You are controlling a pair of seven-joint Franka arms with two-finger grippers.
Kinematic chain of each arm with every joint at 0, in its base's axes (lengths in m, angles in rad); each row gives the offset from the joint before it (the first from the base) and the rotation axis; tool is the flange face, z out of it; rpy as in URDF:
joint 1: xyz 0 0 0.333 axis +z
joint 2: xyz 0 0 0 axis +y
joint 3: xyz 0 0 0.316 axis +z
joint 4: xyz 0.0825 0 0 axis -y
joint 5: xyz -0.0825 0 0.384 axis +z
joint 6: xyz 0 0 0 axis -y
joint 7: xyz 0.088 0 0 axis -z
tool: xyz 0 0 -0.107 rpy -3.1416 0 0
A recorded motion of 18 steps. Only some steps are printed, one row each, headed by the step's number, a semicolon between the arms.
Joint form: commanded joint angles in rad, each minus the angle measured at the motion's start. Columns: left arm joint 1, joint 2, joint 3, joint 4, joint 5, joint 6, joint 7; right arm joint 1, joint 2, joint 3, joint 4, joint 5, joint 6, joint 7.
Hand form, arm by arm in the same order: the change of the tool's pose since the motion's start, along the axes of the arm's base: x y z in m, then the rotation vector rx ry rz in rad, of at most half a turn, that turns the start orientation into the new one. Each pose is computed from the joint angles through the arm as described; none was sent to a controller.
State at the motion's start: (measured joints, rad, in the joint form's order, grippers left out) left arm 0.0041 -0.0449 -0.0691 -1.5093 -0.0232 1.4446 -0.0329; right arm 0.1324 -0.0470 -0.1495 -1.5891 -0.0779 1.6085 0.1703
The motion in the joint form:
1: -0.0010 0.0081 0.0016 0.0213 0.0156 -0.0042 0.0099; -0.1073 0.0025 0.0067 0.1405 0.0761 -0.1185 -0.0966
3: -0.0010 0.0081 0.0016 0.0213 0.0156 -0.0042 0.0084; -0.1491 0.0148 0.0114 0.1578 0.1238 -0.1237 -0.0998
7: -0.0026 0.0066 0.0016 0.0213 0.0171 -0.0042 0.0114; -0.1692 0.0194 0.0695 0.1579 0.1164 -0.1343 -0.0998
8: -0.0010 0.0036 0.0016 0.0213 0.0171 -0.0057 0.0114; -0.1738 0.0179 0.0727 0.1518 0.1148 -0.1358 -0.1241
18: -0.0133 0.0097 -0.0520 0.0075 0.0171 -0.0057 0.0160; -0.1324 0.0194 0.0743 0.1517 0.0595 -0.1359 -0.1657
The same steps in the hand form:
1: 0.0020 0.0022 0.0051 0.0141 -0.0101 -0.0077; -0.0174 -0.0452 0.0531 0.0668 -0.0209 -0.0017
3: 0.0020 0.0022 0.0051 0.0141 -0.0101 -0.0062; -0.0162 -0.0592 0.0542 0.1109 -0.0279 -0.0278
7: 0.0015 0.0015 0.0059 0.0156 -0.0117 -0.0106; -0.0130 -0.0392 0.0509 0.1037 -0.0099 0.0085
8: 0.0004 0.0024 0.0074 0.0157 -0.0132 -0.0090; -0.0136 -0.0400 0.0487 0.1012 -0.0032 0.0309
18: -0.0009 -0.0329 -0.0023 0.0185 0.0061 -0.0795; -0.0114 -0.0235 0.0478 0.0444 0.0082 0.1061

